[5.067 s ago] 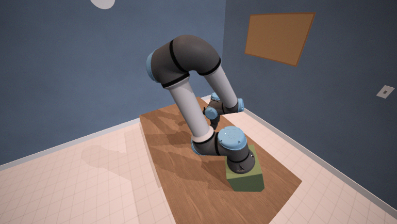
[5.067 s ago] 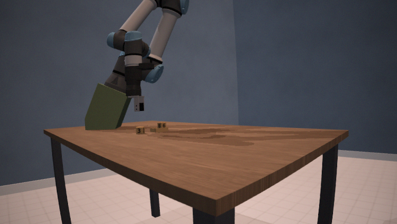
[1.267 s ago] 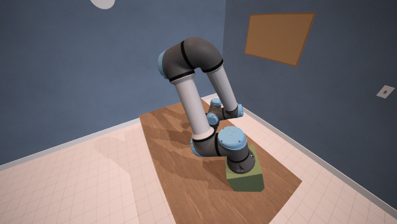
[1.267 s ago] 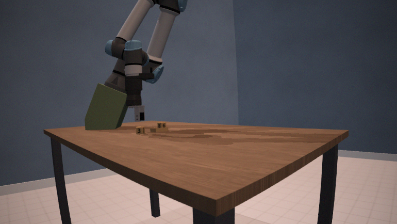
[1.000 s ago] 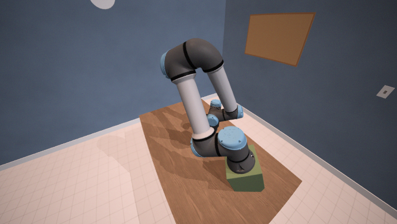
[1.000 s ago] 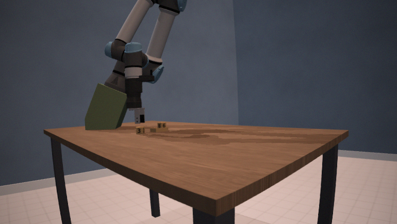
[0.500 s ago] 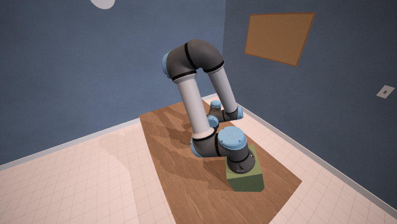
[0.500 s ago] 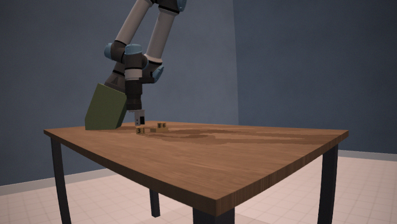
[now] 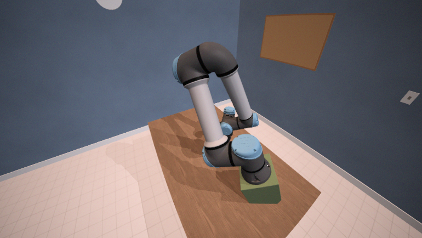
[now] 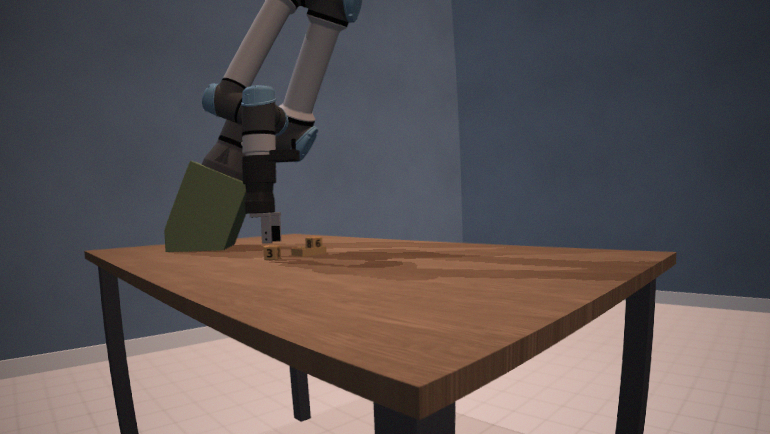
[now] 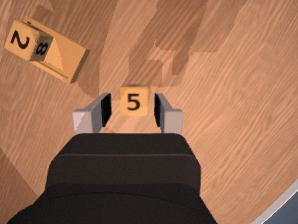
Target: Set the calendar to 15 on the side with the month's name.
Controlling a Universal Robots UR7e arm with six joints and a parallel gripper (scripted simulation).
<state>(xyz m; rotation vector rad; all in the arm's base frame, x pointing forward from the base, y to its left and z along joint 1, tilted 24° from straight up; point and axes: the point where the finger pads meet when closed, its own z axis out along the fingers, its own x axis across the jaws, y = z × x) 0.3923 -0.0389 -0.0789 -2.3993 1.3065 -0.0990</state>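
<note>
The wooden cube is 4 cm below my hand. Round my hand: wooden tray: 1 cm behind, 11 cm to the left, 5 cm below.
</note>
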